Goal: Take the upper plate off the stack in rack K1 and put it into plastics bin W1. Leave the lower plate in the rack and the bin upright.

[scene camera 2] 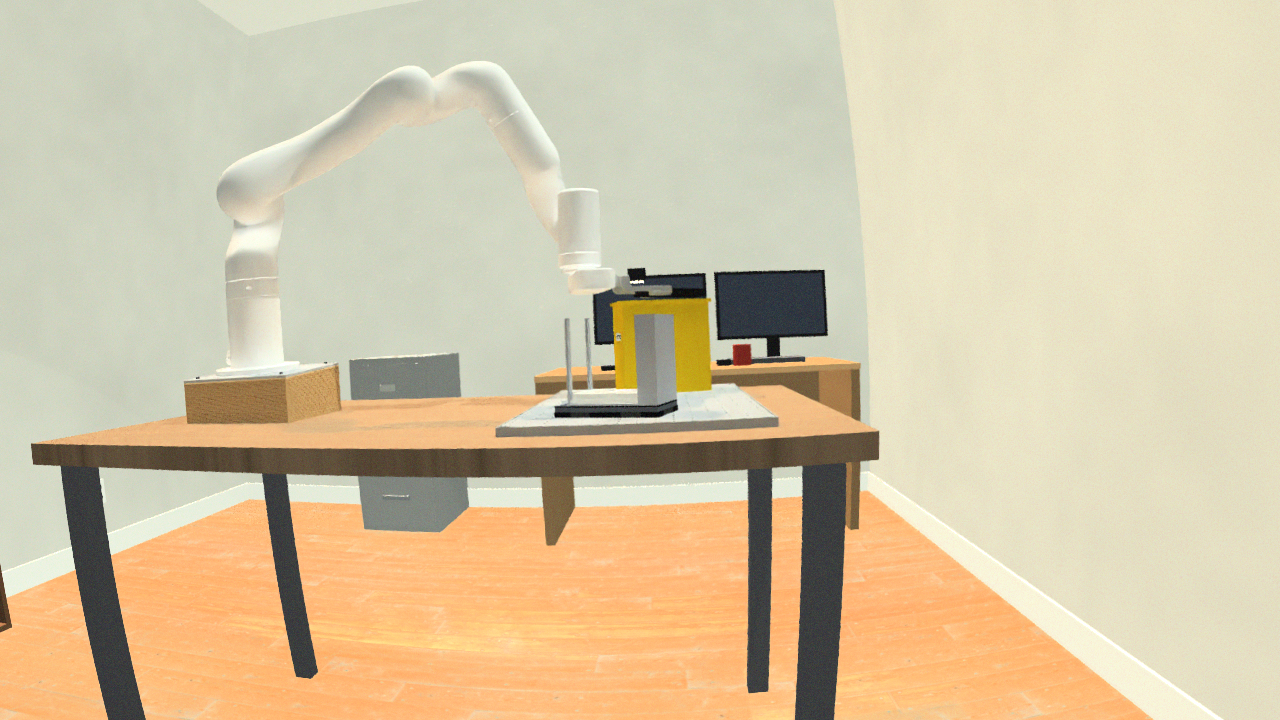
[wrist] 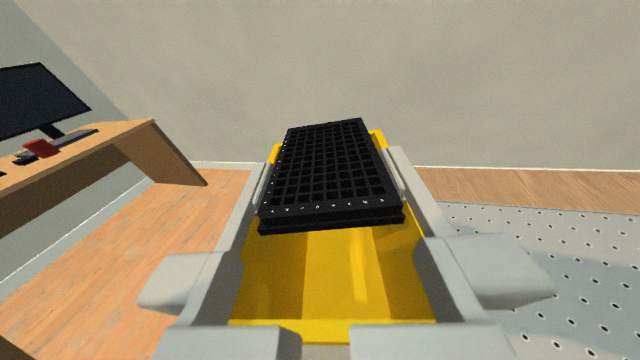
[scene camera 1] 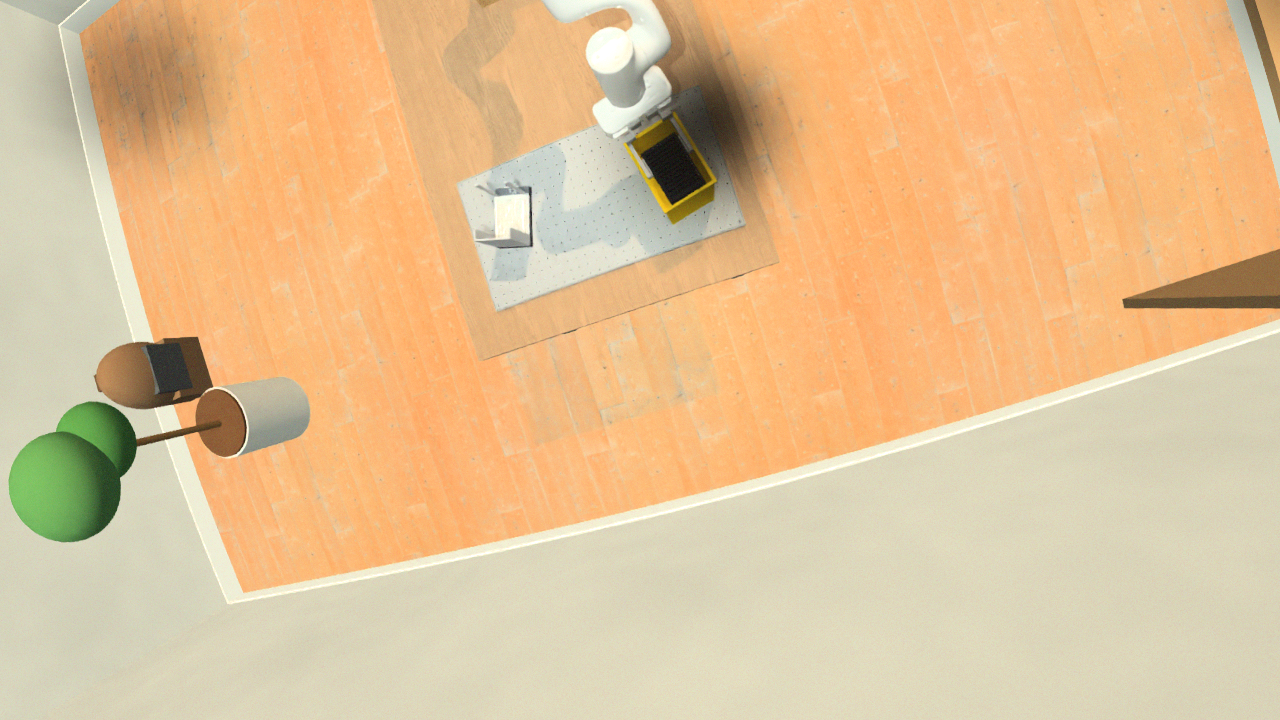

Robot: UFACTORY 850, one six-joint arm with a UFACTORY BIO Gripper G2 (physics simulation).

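Note:
The black upper plate (scene camera 1: 674, 170) (wrist: 325, 170) is between the fingers, gripped by its two long sides, in the mouth of the yellow plastics bin W1 (scene camera 1: 691, 207) (scene camera 2: 691, 349) (wrist: 290, 331). My gripper (scene camera 1: 662, 147) (wrist: 328, 172) is shut on it. The bin stands upright, and its yellow floor shows below the plate's near edge in the wrist view. How far the plate is below the rim is hard to tell. Rack K1 (scene camera 1: 530, 234) (scene camera 2: 617, 411) stands at the left of the board in scene camera 1, with the white lower plate (scene camera 1: 512, 213) (scene camera 2: 608, 396) low in it.
Rack K1's tall grey post (scene camera 2: 656, 358) and thin rods (scene camera 2: 567, 358) rise from its base. Rack and bin stand on the perforated board (scene camera 1: 590, 259) (scene camera 2: 733, 419) (wrist: 590, 227) on the wooden table (scene camera 1: 626, 291) (scene camera 2: 420, 456). A desk with monitors (scene camera 2: 769, 304) (wrist: 35, 95) is behind.

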